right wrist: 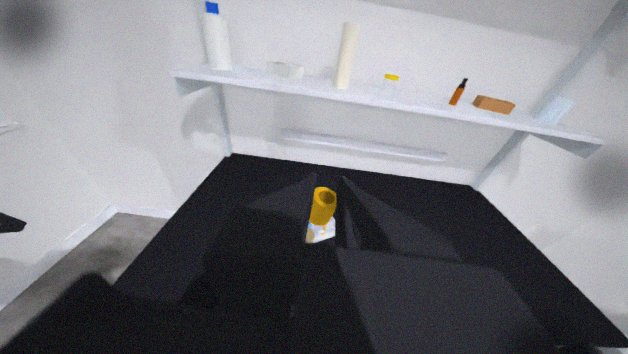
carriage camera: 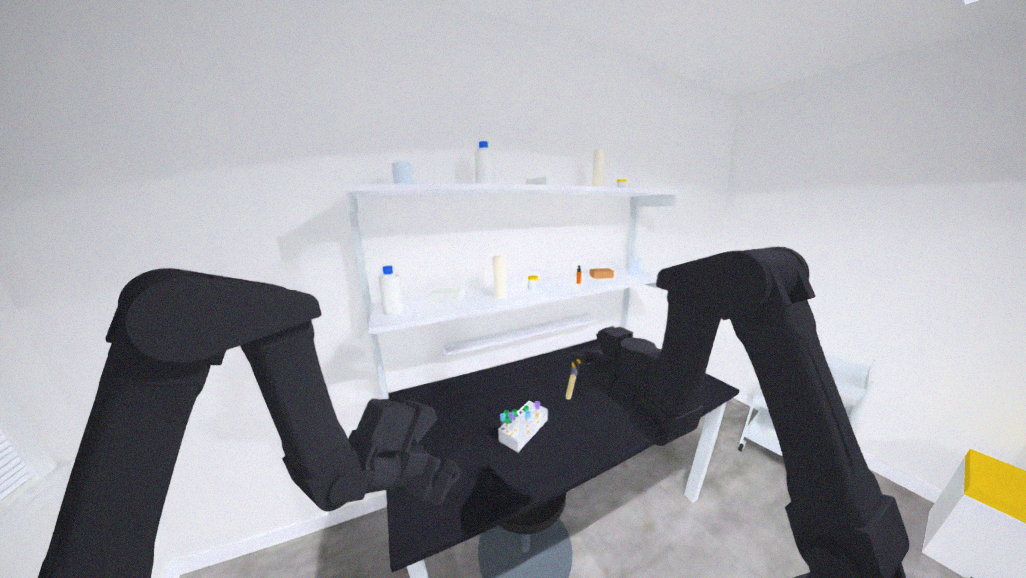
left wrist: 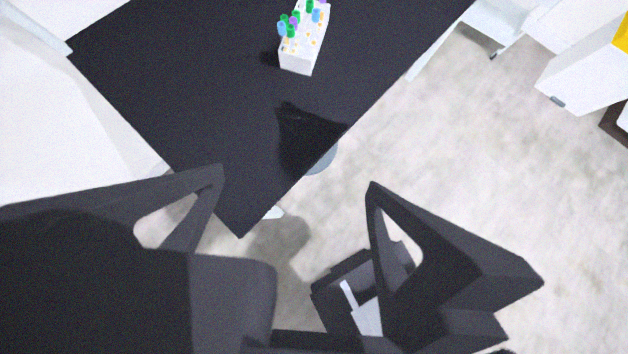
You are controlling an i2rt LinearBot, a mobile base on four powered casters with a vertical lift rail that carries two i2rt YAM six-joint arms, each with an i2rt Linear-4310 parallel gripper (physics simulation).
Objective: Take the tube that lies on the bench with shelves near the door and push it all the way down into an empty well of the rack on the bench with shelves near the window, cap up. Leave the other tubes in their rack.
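Observation:
A tube with a yellow cap and a pale yellow body hangs nearly upright, cap up, from my right gripper, which is shut on it at the cap. It is above the black bench, behind and to the right of the rack in the carriage view. The white rack holds several tubes with green, blue and purple caps; its near end shows empty wells. My left gripper is open and empty, near the bench's left end.
Shelves with bottles and jars stand over the bench's back edge. A round stool base shows below the front edge. A white box with a yellow top and a cart stand at right.

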